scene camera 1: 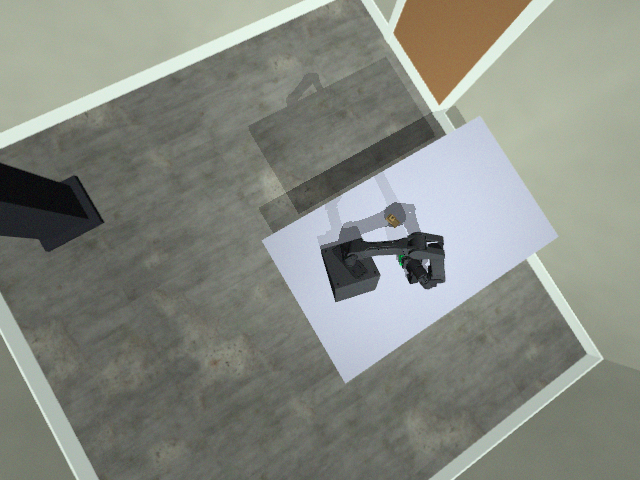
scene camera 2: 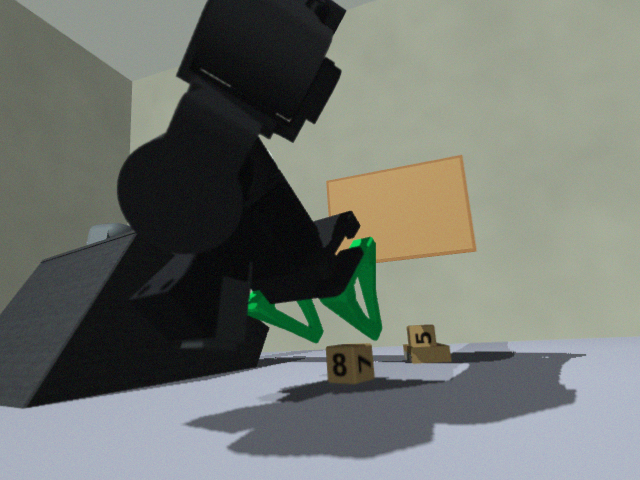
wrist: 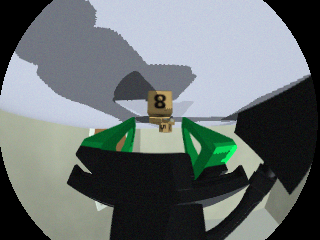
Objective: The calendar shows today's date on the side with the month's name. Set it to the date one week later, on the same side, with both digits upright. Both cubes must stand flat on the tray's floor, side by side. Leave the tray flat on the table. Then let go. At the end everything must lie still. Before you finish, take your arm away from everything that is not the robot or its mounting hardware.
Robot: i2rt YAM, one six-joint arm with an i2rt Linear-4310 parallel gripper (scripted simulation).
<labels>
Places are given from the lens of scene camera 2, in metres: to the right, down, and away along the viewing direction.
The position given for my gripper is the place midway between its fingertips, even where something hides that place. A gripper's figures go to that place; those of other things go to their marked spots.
my gripper (scene camera 2: 347, 336): 0.02, 0.08, 0.34
tan cube (scene camera 2: 346, 363): 0.02, 0.10, 0.33
tan tray (scene camera 2: 441, 353): 0.13, 0.12, 0.44
The marked spots on the tan cube and the tan tray are 0.16 m apart.
</labels>
